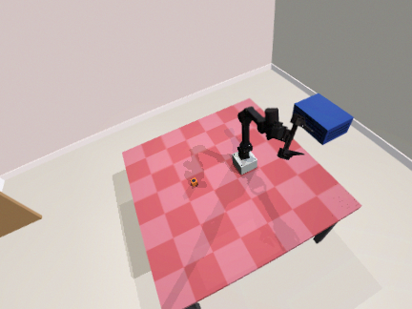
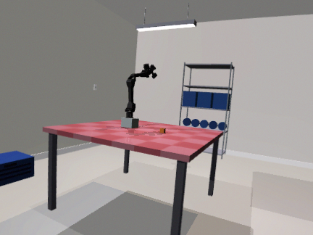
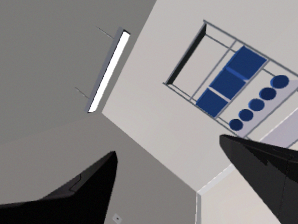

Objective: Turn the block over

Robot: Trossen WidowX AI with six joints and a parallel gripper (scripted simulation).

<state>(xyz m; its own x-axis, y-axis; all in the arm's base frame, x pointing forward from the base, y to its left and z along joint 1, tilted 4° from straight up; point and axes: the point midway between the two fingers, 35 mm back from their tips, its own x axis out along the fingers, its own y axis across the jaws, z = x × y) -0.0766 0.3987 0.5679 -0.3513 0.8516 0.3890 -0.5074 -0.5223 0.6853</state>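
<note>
Now: the block 51 cm ahead of my gripper tip, 40 cm to the right of it and 62 cm below it.
</note>
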